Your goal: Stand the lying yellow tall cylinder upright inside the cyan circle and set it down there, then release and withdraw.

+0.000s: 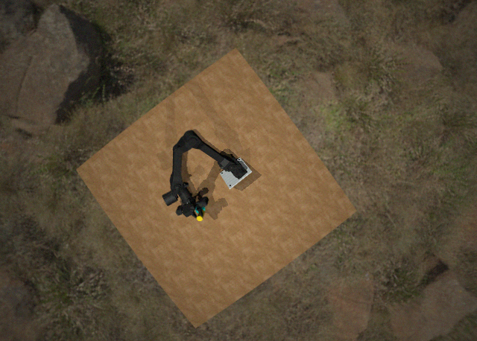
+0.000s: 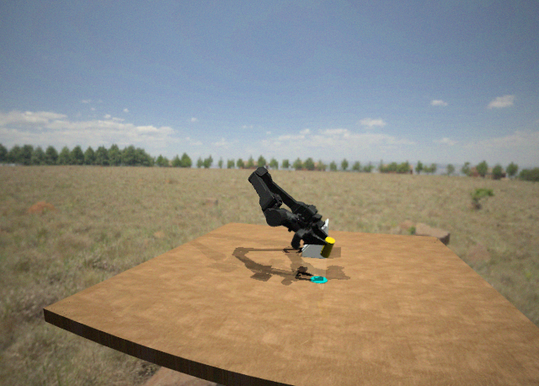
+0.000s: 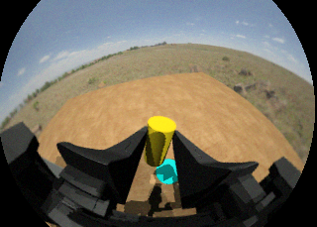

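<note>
Right now my gripper tip is 3 cm to the left of the cyan circle and 14 cm above it. From my gripper tip the other things lie so: yellow tall cylinder: 1 cm behind, 2 cm below.
</note>
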